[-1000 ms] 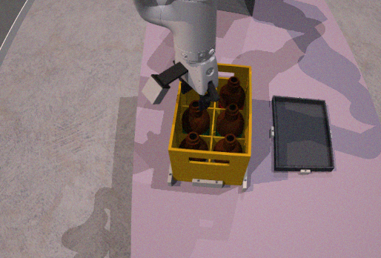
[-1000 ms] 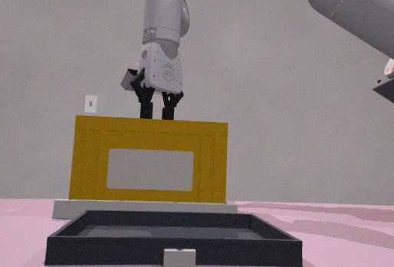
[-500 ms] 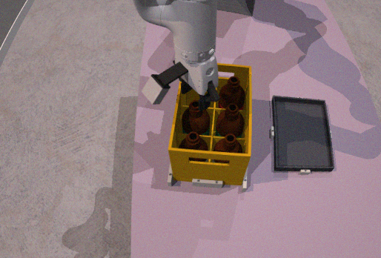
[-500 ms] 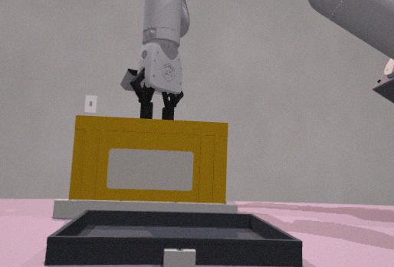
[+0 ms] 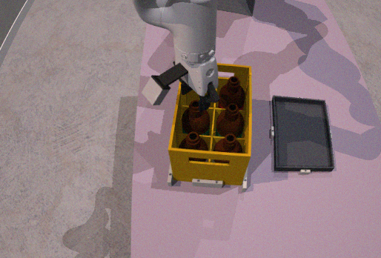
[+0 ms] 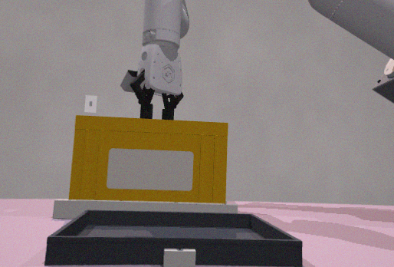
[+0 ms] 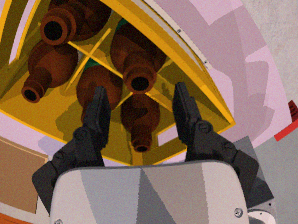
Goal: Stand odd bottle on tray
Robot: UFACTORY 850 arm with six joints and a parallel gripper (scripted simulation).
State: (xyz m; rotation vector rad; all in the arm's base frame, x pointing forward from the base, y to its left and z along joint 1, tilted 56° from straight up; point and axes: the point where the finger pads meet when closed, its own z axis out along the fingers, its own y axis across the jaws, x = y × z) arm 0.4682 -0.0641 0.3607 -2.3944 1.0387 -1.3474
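Right now the yellow crate is 1 cm ahead of my hand, 4 cm to the left of it and 11 cm below it. The rest, counted from my hand: tray: 2 cm ahead, 33 cm to the left, 18 cm below; then bottle: 7 cm behind, 11 cm to the left, 11 cm below.
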